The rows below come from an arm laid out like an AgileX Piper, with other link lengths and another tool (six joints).
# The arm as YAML. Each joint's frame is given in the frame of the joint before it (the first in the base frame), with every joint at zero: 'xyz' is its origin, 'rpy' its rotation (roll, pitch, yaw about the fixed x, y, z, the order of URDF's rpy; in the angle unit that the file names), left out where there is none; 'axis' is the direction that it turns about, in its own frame. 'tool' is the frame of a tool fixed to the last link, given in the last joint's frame.
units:
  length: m
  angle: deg
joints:
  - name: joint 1
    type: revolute
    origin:
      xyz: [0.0, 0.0, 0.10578]
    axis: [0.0, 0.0, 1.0]
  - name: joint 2
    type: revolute
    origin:
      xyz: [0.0, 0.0, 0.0]
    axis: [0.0, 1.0, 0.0]
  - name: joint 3
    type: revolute
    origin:
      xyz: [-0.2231, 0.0, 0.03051]
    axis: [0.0, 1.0, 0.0]
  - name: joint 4
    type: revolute
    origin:
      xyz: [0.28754, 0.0, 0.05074]
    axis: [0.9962, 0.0, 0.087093]
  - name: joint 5
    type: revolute
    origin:
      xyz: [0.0, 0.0, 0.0]
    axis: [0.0, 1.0, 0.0]
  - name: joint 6
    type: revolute
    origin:
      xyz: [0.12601, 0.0, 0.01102]
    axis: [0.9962, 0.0, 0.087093]
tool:
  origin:
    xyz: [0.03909, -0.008, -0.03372]
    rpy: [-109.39, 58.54, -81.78]
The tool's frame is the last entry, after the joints.
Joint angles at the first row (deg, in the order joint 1, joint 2, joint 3, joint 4, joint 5, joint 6):
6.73 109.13 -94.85 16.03 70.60 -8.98
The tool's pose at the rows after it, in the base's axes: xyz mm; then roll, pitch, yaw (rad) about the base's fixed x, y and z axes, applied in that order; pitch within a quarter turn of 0, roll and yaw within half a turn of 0:
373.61, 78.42, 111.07, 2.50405, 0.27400, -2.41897
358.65, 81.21, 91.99, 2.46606, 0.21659, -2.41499
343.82, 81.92, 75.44, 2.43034, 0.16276, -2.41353
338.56, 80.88, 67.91, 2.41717, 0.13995, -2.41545
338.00, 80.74, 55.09, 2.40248, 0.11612, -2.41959
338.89, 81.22, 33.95, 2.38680, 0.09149, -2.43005
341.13, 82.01, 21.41, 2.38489, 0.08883, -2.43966
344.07, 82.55, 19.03, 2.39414, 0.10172, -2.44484
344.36, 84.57, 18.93, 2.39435, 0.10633, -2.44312
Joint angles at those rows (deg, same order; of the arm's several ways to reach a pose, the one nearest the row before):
6.97 109.13 -92.77 15.98 70.60 -8.64
7.73 109.13 -88.77 15.89 70.49 -8.65
8.19 109.13 -85.09 15.85 70.49 -8.64
8.19 109.40 -83.75 15.75 70.38 -8.65
8.19 111.37 -83.63 15.75 69.87 -8.65
8.19 114.60 -83.54 15.95 68.16 -8.65
8.19 116.44 -83.54 16.20 66.43 -8.65
8.19 116.68 -83.54 16.31 65.24 -8.65
8.43 116.68 -83.54 16.50 65.00 -8.65

